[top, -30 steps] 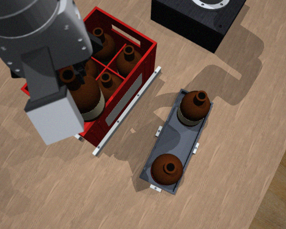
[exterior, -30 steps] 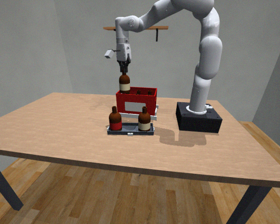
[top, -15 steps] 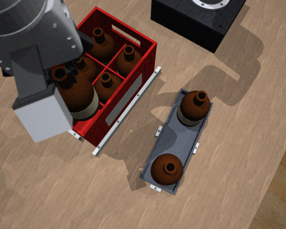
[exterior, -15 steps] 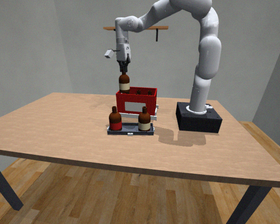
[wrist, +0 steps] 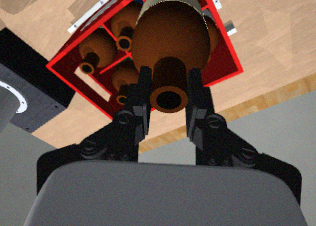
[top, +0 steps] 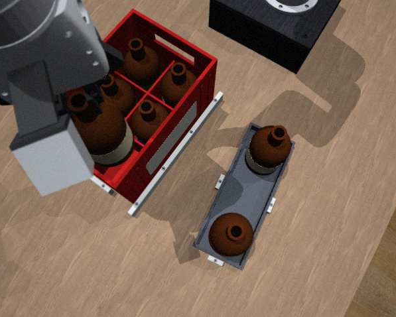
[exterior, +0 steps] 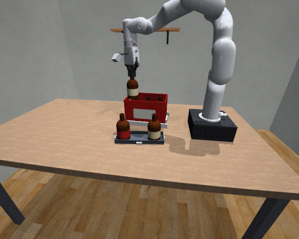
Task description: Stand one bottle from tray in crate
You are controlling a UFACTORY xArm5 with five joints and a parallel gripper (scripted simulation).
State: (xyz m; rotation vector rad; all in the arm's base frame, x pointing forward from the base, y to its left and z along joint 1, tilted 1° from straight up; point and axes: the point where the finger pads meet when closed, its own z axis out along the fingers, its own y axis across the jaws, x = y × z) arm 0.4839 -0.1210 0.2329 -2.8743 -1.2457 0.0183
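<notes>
Now: the red crate 25 cm below my hand, 9 cm behind it and 3 cm to the right of it. The rest, counted from my hand: grey tray (32 cm below, 22 cm to the left, 6 cm behind).
</notes>
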